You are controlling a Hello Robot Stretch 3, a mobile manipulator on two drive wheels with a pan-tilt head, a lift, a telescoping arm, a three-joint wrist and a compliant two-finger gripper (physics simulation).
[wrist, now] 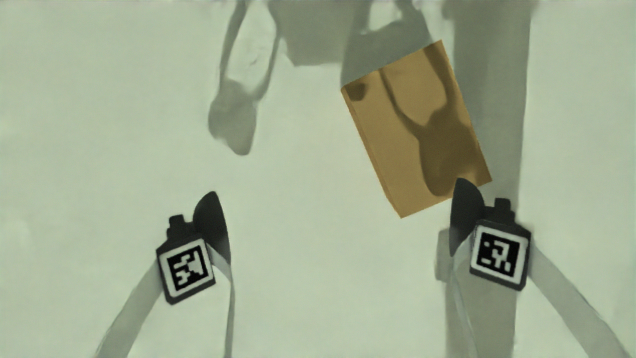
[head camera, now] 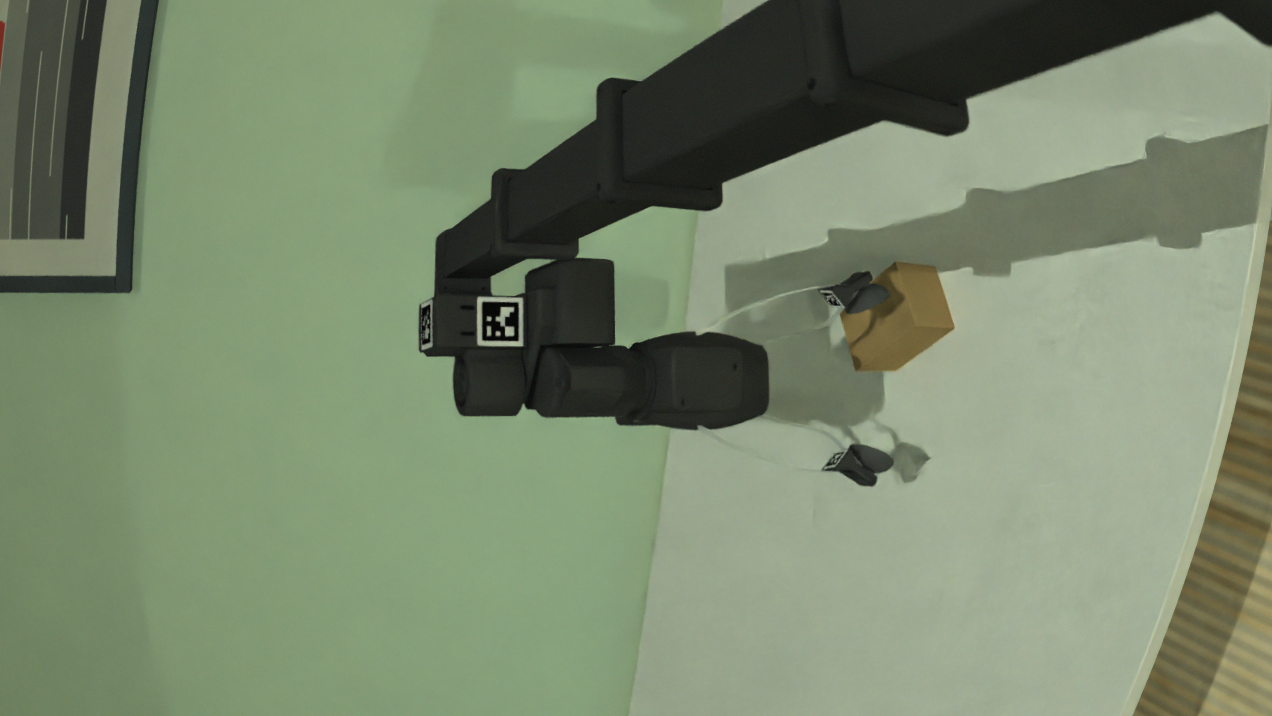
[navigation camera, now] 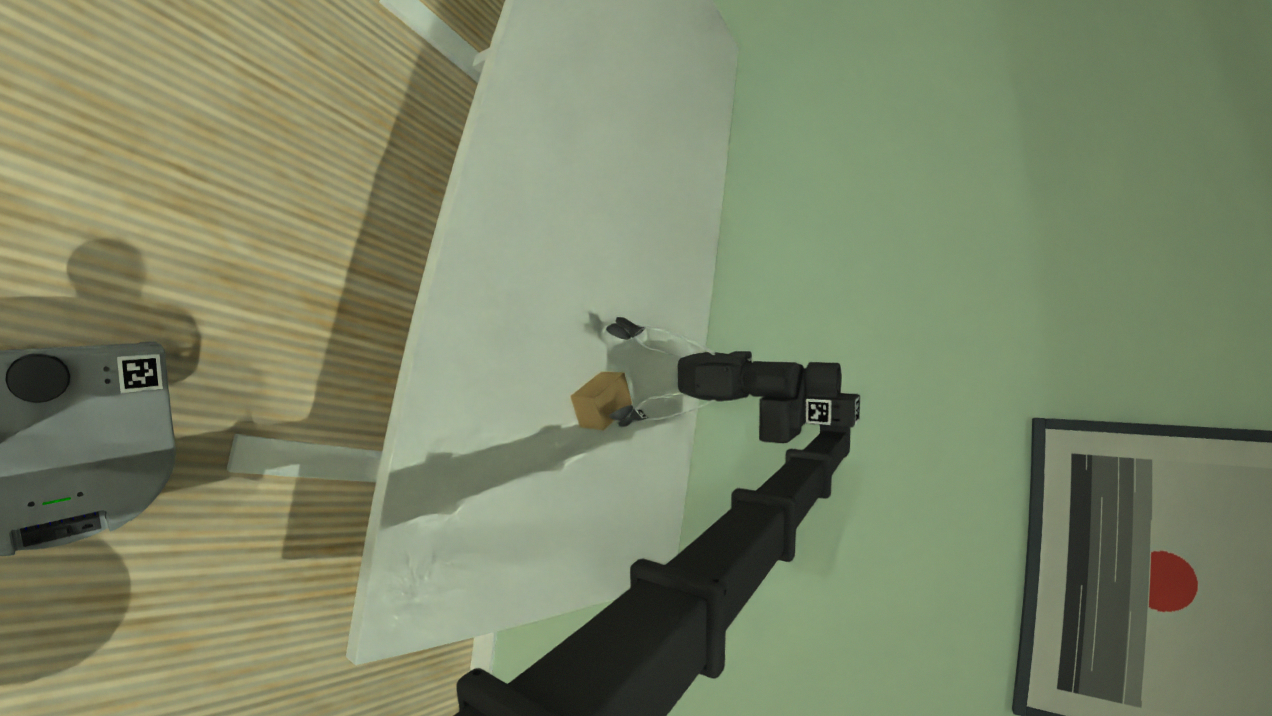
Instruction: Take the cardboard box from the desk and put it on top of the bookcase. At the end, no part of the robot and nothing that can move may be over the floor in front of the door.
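Seen in the pictures: gripper, fingertip midpoint: (head camera: 886, 378) (navigation camera: 610, 371); robot's base, origin of the base link: (navigation camera: 40, 375).
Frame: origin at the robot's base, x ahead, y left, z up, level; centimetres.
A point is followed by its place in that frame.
Note:
The small brown cardboard box (head camera: 925, 297) {x -9.0, y -61.7, z 74.7 cm} (navigation camera: 598, 402) {x -7.2, y -61.7, z 77.0 cm} (wrist: 400, 125) rests on the pale desk (head camera: 1023, 533) {x 10.8, y -52.4, z 72.0 cm} (navigation camera: 569, 177) {x 29.4, y -62.1, z 72.0 cm} (wrist: 100, 150). My gripper (head camera: 868, 379) {x -2.2, y -62.2, z 79.3 cm} (navigation camera: 624, 371) {x -2.2, y -62.2, z 79.3 cm} (wrist: 335, 211) {x -2.2, y -62.2, z 79.3 cm} is open with nothing between its fingers. One finger overlaps the box's near corner in the wrist view and looks close above it; whether they touch I cannot tell. The other finger stands well off to the side over bare desk. In the wrist view the box is turned at an angle, ahead and right of centre, with finger shadows on its top. The bookcase and the door do not show.
A green wall (head camera: 311, 489) {x 9.0, y -121.0, z 117.9 cm} (navigation camera: 890, 222) {x 27.6, y -126.6, z 114.1 cm} runs along the desk's back edge, with a framed picture (head camera: 135, 177) {x -26.9, y -108.0, z 142.2 cm} (navigation camera: 1029, 569) {x -41.1, y -103.7, z 142.4 cm} on it. My extended arm (head camera: 712, 115) {x -9.3, y -29.6, z 114.6 cm} (navigation camera: 667, 613) {x -8.4, y -20.1, z 113.7 cm} reaches across the desk. My base (navigation camera: 89, 426) {x -8.0, y -5.4, z 15.9 cm} stands on the striped floor near a desk leg (navigation camera: 302, 460).

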